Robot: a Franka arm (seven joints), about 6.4 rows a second.
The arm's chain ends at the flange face. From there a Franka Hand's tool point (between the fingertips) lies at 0.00 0.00 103.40 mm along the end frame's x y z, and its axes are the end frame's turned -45 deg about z.
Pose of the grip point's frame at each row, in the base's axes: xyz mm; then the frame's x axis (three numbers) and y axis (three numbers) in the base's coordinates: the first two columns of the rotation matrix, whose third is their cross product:
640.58 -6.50 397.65 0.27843 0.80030 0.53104 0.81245 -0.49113 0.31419
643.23 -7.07 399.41 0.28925 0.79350 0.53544 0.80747 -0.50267 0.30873
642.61 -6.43 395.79 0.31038 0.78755 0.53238 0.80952 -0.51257 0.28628
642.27 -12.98 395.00 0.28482 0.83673 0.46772 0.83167 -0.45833 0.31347
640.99 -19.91 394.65 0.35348 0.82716 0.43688 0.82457 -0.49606 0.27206
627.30 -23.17 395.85 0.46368 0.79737 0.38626 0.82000 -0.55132 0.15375
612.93 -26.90 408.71 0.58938 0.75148 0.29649 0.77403 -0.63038 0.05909
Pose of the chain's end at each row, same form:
587.61 -42.07 479.02 0.77137 0.21862 0.59767 0.37761 -0.91318 -0.15334
590.07 -42.54 480.70 0.77550 0.20565 0.59692 0.36644 -0.91653 -0.16031
591.08 -41.80 478.16 0.79189 0.19444 0.57888 0.35295 -0.91932 -0.17402
592.98 -43.97 480.45 0.78948 0.26757 0.55238 0.38668 -0.91575 -0.10907
595.31 -47.21 483.31 0.83301 0.23412 0.50130 0.33311 -0.93566 -0.11655
592.60 -48.55 489.89 0.90770 0.17398 0.38184 0.25196 -0.95367 -0.16441
589.01 -47.03 507.27 0.96408 0.08563 0.25143 0.13057 -0.97712 -0.16787

